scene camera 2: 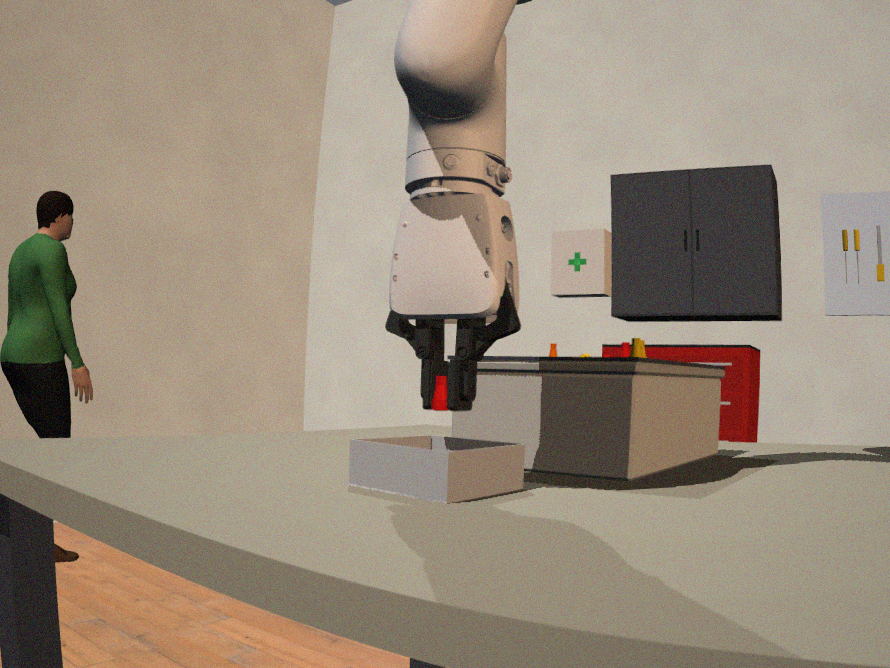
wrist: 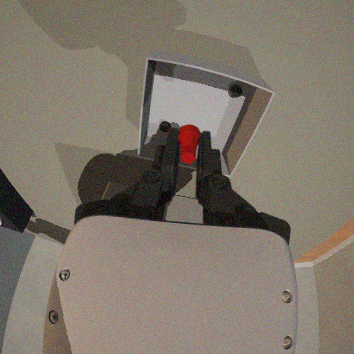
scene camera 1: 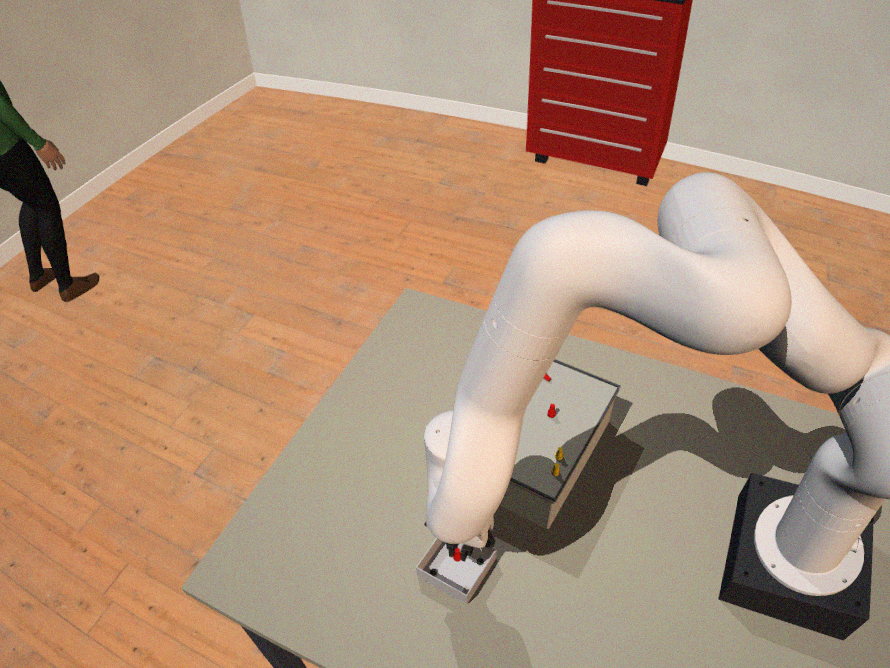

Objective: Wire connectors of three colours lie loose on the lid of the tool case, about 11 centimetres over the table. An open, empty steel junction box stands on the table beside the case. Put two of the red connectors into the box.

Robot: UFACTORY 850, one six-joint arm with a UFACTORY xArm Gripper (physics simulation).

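My gripper is shut on a red connector and holds it above the open steel junction box. No connector shows on the visible part of the box floor; part of it is hidden by the fingers. On the lid of the tool case stands a red connector, and another red connector lies farther back, partly hidden by the arm. Two yellow connectors are near the lid's front corner. An orange connector shows at the lid's left.
The tool case stands beside the box and is much taller than it. The robot's base is on the table at the right. A person in green stands on the floor beyond the table.
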